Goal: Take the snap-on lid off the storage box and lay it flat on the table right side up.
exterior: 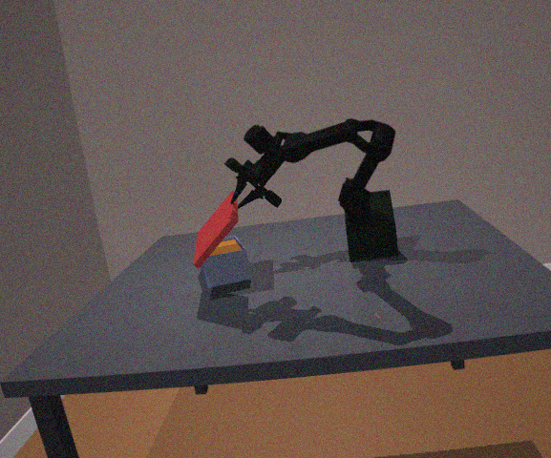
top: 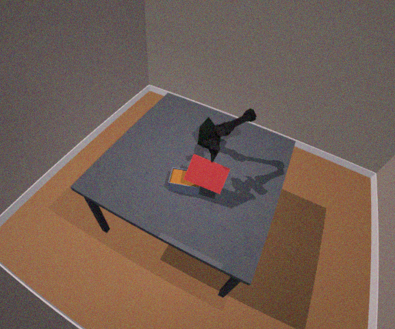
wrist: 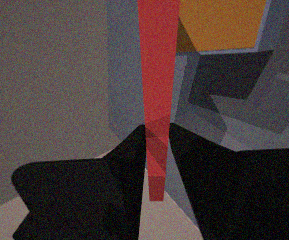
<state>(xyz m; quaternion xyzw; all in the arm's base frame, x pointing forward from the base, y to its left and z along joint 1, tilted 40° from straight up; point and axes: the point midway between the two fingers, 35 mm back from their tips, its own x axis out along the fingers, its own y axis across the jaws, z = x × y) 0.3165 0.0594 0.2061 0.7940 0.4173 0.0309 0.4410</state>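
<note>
Now: the red lid 60 mm ahead of my gripper tip, 50 mm below it and 10 mm to the left of it. Round my gripper tip: storage box 190 mm below, 120 mm to the right, 100 mm ahead.
</note>
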